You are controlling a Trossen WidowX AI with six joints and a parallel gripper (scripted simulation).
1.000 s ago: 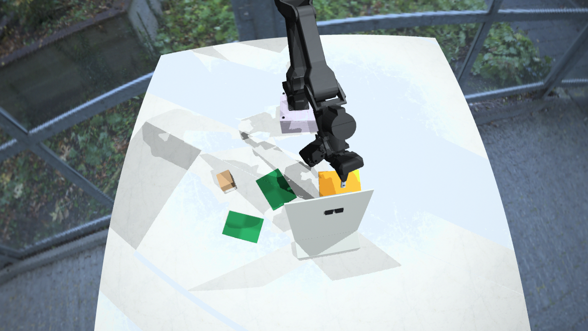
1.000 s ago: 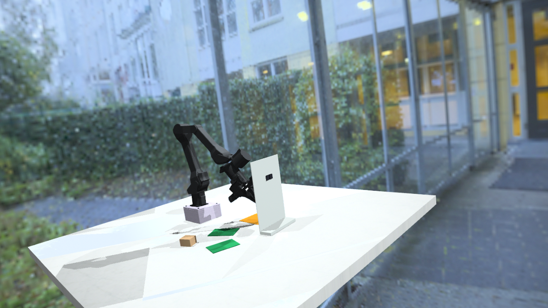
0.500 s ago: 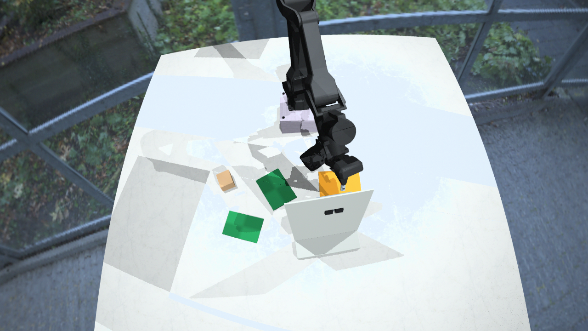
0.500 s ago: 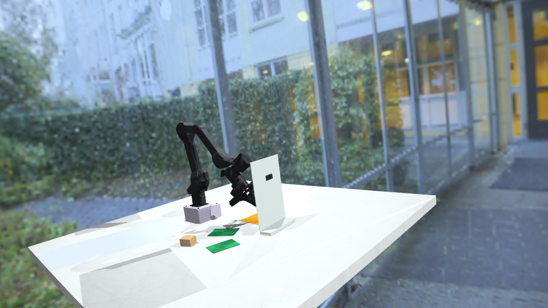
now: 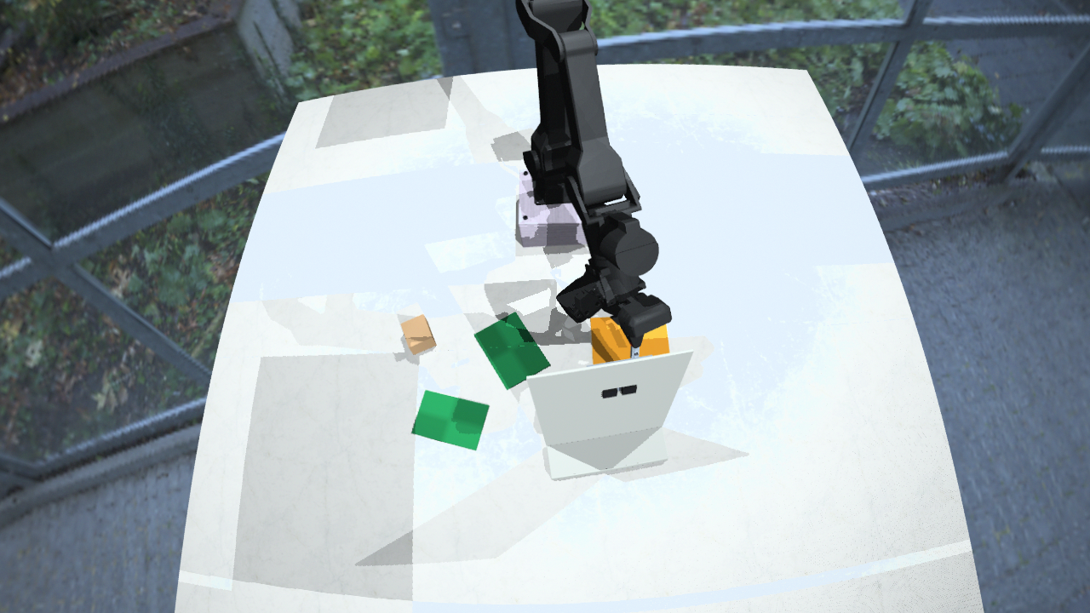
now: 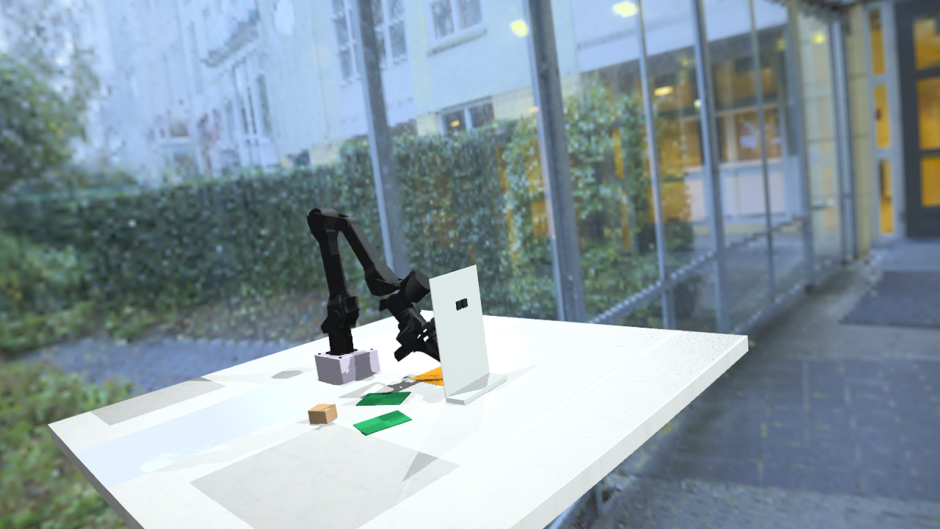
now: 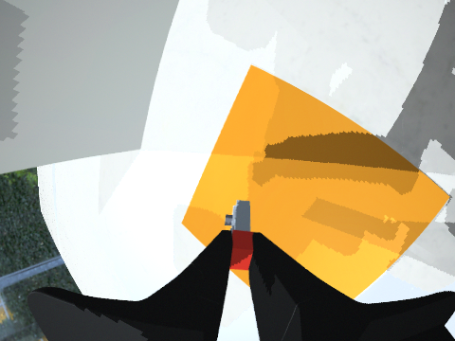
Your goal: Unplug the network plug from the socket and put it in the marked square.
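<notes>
The orange marked square lies 1 cm behind my gripper tip and 4 cm below it. The rest, counted from my gripper tip: upright grey panel: 13 cm ahead, 6 cm to the right, 9 cm above.
</notes>
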